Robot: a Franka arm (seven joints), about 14 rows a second.
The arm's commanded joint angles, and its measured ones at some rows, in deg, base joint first. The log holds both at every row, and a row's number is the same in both.
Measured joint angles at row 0: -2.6, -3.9, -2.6, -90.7, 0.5, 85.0, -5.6
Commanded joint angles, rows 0 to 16: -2.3, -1.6, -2.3, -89.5, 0.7, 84.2, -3.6; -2.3, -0.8, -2.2, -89.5, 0.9, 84.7, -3.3; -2.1, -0.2, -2.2, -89.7, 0.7, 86.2, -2.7; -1.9, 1.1, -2.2, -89.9, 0.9, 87.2, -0.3; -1.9, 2.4, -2.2, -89.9, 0.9, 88.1, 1.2; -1.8, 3.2, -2.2, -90.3, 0.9, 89.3, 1.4; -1.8, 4.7, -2.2, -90.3, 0.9, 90.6, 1.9; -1.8, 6.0, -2.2, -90.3, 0.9, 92.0, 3.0; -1.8, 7.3, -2.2, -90.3, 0.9, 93.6, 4.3; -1.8, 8.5, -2.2, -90.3, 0.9, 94.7, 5.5; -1.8, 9.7, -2.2, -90.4, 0.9, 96.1, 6.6; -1.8, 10.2, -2.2, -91.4, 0.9, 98.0, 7.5; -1.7, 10.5, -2.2, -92.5, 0.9, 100.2, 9.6; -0.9, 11.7, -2.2, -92.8, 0.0, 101.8, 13.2; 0.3, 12.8, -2.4, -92.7, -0.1, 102.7, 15.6; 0.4, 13.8, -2.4, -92.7, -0.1, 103.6, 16.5; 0.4, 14.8, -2.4, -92.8, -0.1, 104.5, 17.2
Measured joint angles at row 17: -0.2, 13.6, -2.3, -92.6, 0.5, 102.7, 14.5
